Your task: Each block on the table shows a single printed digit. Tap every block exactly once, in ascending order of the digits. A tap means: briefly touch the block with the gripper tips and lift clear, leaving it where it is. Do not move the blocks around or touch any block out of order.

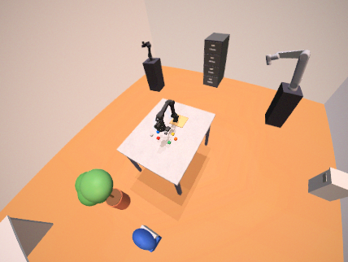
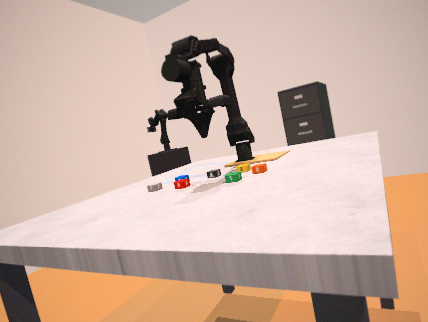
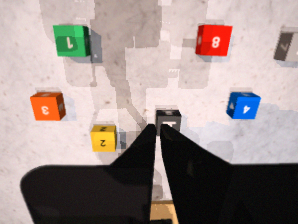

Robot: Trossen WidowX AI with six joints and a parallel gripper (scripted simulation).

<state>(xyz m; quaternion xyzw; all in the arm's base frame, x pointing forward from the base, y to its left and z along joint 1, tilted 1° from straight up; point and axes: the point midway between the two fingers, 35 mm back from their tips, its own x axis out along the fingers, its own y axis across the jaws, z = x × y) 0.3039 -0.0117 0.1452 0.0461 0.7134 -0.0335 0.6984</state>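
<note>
Right now my gripper tip is 130 mm to the left of the blue block, 110 mm above it and 40 mm past it. From my gripper tip the other things lie so: yellow block 110 mm below, 70 mm to the left, 70 mm behind; red block 110 mm below, 80 mm to the right, 50 mm ahead; black block 110 mm below, 60 mm behind, 20 mm to the right.
</note>
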